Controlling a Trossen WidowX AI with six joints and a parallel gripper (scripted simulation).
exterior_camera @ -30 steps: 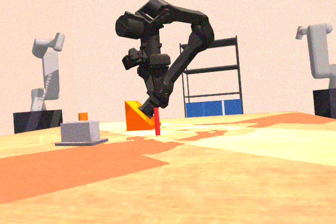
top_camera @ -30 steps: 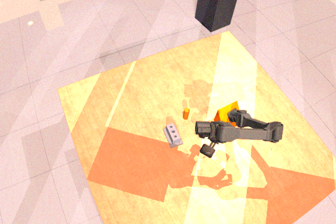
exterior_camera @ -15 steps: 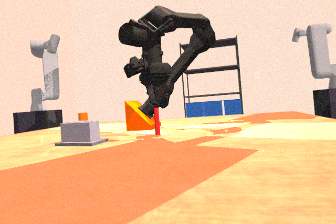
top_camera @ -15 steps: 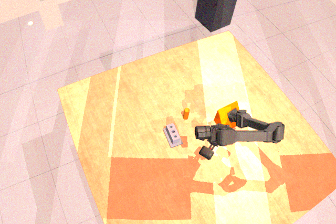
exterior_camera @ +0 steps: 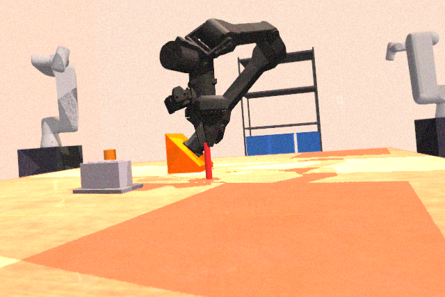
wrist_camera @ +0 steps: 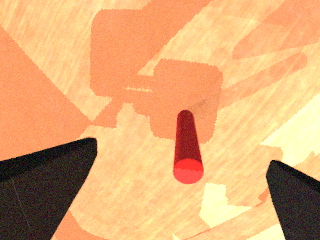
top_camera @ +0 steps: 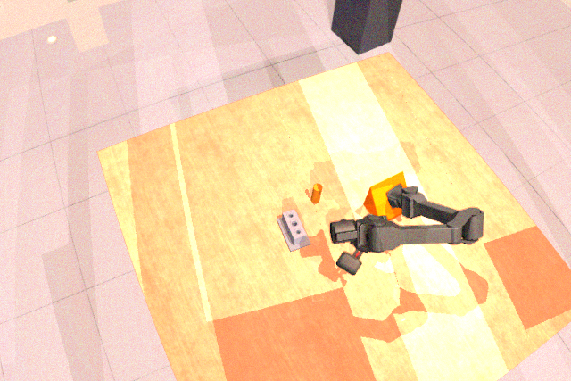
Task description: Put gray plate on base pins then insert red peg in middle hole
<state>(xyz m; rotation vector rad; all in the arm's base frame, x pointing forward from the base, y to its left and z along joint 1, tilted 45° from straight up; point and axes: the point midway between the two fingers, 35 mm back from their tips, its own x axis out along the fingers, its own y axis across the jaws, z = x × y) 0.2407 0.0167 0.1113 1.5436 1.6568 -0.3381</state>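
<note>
Right now my gripper tip is 30 mm above the red peg. Also, from my gripper tip: orange cylinder 40 mm behind, 250 mm to the right, 30 mm below; gray plate 90 mm ahead, 190 mm to the right, 30 mm below.
</note>
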